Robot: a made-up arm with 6 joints.
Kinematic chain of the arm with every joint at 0, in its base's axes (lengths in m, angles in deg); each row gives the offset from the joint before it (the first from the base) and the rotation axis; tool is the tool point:
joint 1: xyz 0 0 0.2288 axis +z
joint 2: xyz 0 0 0 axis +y
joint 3: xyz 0 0 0.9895 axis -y
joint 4: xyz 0 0 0 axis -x
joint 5: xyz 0.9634 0 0 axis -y
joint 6: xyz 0 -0.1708 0 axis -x
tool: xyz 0 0 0
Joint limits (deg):
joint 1: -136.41..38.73
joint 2: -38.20..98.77
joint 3: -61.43..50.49
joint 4: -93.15..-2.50
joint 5: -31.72..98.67
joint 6: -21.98..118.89
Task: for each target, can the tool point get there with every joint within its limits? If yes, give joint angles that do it. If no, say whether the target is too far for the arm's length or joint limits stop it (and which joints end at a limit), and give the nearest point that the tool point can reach.
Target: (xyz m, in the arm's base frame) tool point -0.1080 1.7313 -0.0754
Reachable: no: joint limits stop it (at a limit: joint 1, joint 4) | nearest point 0.7734 0.6323 -0.0754 | short by 1.409 m
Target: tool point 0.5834 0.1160 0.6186
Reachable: yes | joints 24.64 -11.50 -42.29 -36.23 40.63 86.11
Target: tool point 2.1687 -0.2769 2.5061
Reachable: no: too far | nearest point 1.2663 -0.1617 1.5585 | short by 1.314 m
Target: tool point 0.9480 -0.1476 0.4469
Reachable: yes | joints -0.64 17.95 -24.30 -36.64 37.56 66.41
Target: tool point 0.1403 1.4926 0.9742
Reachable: no: joint limits stop it (at a limit: joint 1, joint 4) | nearest point 0.8080 0.6601 0.9742 | short by 1.067 m
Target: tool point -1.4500 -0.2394 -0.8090
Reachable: no: joint limits stop it (at a limit: joint 1, joint 4) | nearest point -0.9979 -0.7143 -0.8090 | short by 0.656 m
